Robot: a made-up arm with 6 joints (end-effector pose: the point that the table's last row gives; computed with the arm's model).
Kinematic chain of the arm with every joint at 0, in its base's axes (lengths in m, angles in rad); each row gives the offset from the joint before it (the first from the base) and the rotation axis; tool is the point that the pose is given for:
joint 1: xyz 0 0 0.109 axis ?
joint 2: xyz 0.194 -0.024 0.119 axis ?
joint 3: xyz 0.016 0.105 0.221 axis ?
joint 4: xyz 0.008 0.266 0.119 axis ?
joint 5: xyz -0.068 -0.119 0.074 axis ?
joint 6: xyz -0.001 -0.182 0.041 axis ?
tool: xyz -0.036 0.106 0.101
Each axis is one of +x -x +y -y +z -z.
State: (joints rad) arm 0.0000 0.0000 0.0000 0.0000 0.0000 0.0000
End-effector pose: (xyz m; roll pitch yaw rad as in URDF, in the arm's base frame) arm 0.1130 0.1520 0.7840 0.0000 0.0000 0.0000
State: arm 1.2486 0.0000 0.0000 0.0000 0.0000 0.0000
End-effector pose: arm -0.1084 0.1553 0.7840 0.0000 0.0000 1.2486
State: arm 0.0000 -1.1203 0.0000 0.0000 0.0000 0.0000
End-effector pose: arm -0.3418 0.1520 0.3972 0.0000 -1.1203 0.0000
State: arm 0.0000 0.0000 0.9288 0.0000 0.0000 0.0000
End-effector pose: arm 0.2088 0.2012 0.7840 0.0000 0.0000 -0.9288
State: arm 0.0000 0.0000 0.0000 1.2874 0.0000 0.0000
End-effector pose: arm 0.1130 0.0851 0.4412 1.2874 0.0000 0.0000
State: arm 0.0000 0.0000 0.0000 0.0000 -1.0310 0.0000
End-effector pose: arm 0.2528 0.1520 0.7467 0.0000 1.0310 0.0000
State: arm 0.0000 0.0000 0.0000 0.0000 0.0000 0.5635
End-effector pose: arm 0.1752 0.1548 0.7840 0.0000 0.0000 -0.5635
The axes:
joint 1: +z
joint 2: +y
joint 3: -z
joint 4: +x
joint 5: -y
joint 6: -z

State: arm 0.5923 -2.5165 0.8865 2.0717 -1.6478 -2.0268
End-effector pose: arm -0.1466 0.1631 0.4666 0.8578 0.9706 -0.6948
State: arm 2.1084 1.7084 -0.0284 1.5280 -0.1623 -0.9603
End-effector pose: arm -0.2350 0.1991 0.3445 1.8340 0.7320 2.3027
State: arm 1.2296 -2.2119 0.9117 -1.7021 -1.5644 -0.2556
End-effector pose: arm -0.4212 -0.3508 0.2374 0.9351 0.5841 0.4049
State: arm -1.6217 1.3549 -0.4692 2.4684 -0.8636 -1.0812
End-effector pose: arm 0.3579 -0.1472 0.3728 3.0338 0.2992 -1.9174
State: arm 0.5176 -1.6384 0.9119 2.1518 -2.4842 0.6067
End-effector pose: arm -0.1995 0.2723 0.5627 -0.4892 -0.1955 1.8952
